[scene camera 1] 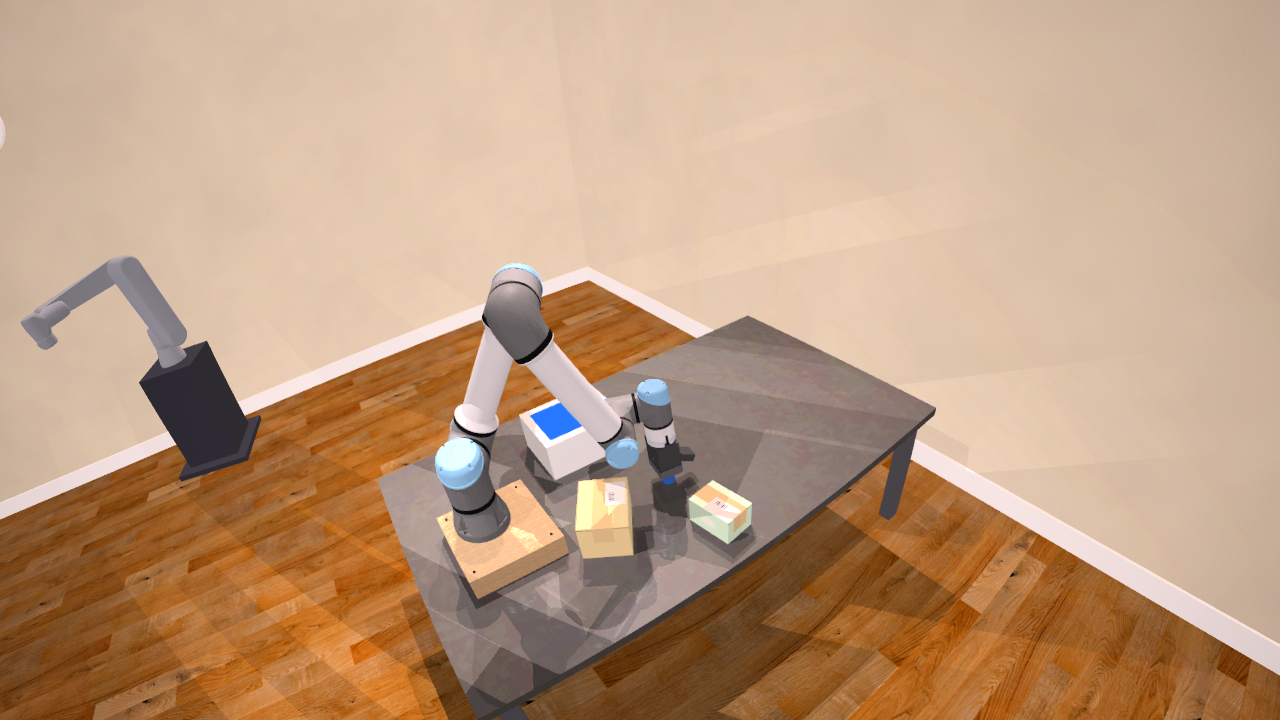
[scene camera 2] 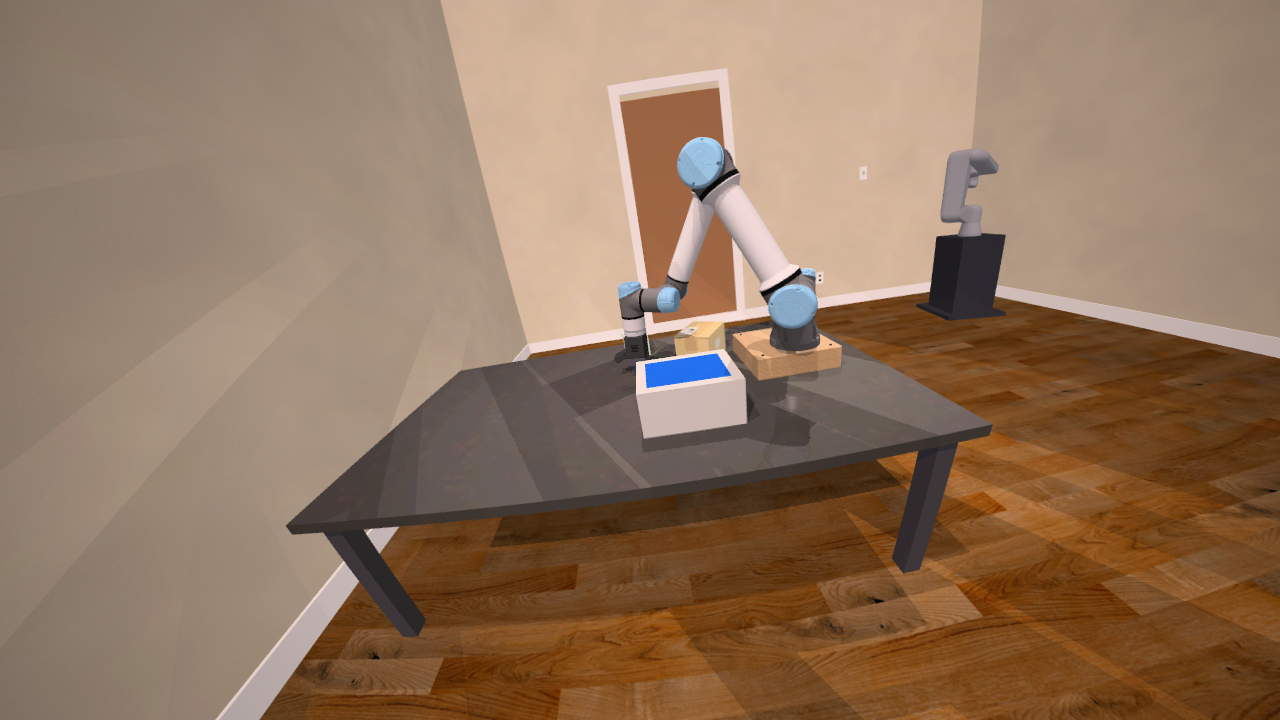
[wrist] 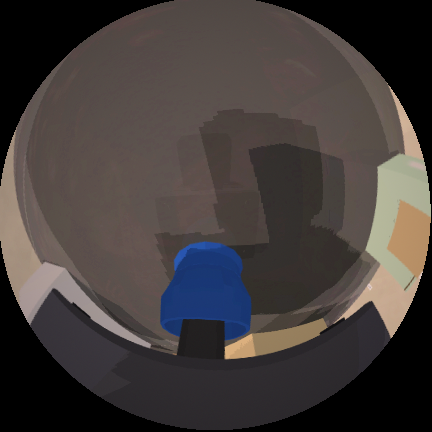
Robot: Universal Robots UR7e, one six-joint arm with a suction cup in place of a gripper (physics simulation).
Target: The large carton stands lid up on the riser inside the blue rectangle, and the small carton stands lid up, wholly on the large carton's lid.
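The tan large carton stands on the table, off the riser, with tape and a label on its upper face. The pale green small carton rests on the table to its right in scene camera 1; in scene camera 2 it is mostly hidden behind the gripper. The white riser bears the bare blue rectangle. My suction gripper points down low over the table between the cartons, shut with nothing on its blue cup. Whether the cup touches the table is unclear.
The grey table carries the arm's wooden base block beside the large carton. The small carton is near the table's long edge. A second grey arm on a black pedestal stands on the floor away from the table.
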